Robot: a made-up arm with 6 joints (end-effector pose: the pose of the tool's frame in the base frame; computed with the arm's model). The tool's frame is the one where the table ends.
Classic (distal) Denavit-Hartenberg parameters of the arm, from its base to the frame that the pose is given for. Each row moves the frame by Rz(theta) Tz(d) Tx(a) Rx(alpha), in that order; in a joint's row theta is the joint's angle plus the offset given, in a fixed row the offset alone. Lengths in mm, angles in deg.
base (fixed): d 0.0, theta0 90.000, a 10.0, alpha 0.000
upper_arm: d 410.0, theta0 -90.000, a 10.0, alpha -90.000
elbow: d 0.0, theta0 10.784, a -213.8, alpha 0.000
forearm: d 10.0, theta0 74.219, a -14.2, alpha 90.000
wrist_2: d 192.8, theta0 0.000, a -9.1, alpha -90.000
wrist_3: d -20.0, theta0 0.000, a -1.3, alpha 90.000
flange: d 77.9, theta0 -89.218, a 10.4, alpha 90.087
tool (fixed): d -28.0, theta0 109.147, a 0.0, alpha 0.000
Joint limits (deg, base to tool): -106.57..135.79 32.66..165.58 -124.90..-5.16 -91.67..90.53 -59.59..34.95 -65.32..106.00
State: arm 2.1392 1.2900 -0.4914 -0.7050 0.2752 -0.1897
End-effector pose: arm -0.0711 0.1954 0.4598 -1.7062 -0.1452 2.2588
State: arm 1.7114 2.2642 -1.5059 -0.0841 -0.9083 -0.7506
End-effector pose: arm -0.0283 0.4317 0.4534 -0.5344 -0.8229 1.8792
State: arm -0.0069 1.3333 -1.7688 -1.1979 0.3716 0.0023
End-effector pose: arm 0.2077 -0.0335 0.7737 -1.0629 0.0446 -0.2203
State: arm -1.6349 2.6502 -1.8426 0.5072 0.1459 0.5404
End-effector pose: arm -0.0135 -0.3914 0.2843 1.3710 -0.4517 -1.4803
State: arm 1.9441 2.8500 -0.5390 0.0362 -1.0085 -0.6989
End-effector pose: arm -0.0144 0.1514 0.1879 -1.6617 0.5051 2.2101
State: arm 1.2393 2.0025 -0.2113 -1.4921 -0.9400 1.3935
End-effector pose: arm -0.0331 0.1422 0.3348 0.0136 1.9621 1.8695
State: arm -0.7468 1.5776 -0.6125 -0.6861 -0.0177 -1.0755
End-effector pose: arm 0.1774 -0.1866 0.4441 -1.0486 1.3329 0.4524
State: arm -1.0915 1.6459 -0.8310 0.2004 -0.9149 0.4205
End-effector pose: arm 0.1242 -0.2680 0.4887 0.2964 -0.5534 -0.8382
